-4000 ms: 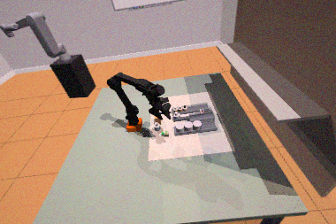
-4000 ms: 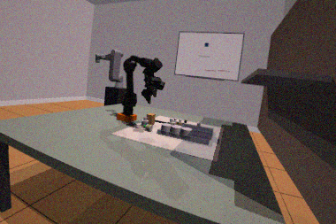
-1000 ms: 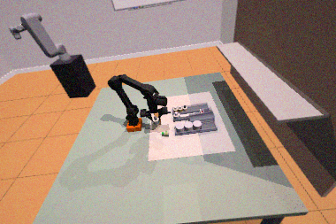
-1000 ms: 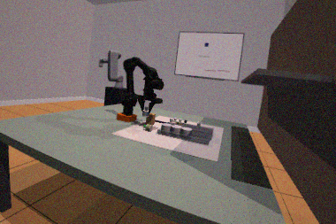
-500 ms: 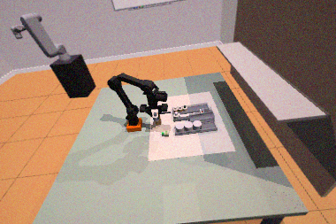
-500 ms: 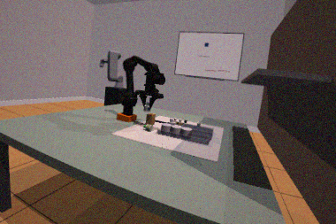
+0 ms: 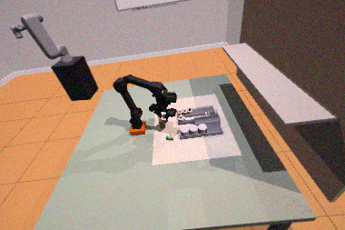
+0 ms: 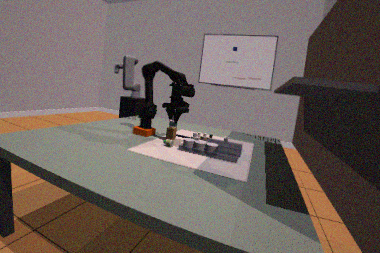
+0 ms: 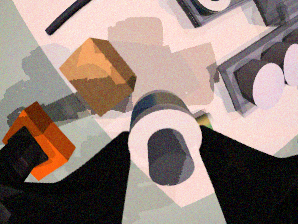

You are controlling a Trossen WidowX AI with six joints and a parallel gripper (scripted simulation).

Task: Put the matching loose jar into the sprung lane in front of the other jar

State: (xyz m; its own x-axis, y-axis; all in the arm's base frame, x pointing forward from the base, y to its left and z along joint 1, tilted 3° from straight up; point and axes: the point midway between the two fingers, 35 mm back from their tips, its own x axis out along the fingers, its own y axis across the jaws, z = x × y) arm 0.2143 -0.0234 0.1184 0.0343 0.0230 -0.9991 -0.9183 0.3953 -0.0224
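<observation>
My gripper tip is now 170 mm short of the white mat, 70 mm to the right of it and 110 mm above it. Round my gripper tip: grey lane rack 260 mm ahead, 80 mm to the left, 90 mm below; then tan block 40 mm behind, 50 mm to the left, 80 mm below.
</observation>
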